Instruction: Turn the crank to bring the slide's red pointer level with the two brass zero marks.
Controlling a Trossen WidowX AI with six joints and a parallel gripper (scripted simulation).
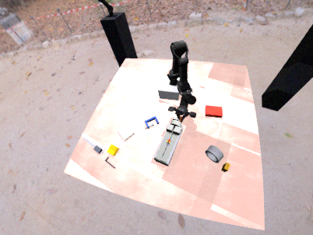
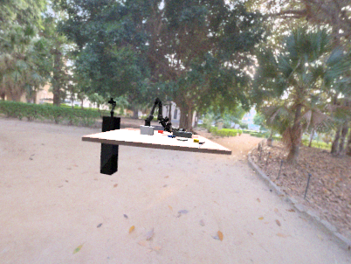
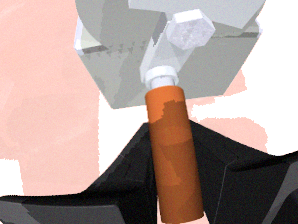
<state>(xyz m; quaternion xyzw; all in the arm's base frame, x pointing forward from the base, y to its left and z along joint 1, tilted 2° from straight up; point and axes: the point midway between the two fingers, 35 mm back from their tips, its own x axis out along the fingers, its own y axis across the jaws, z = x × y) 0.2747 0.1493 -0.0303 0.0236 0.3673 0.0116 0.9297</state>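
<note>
My gripper tip is now 20 mm past the crank handle and 20 mm below it. The rest, counted from my gripper tip: white tile: 180 mm ahead, 350 mm to the right, 20 mm below; then red pointer: 150 mm ahead, 10 mm to the right, 50 mm above; then red block: 190 mm behind, 200 mm to the left, 20 mm below.
</note>
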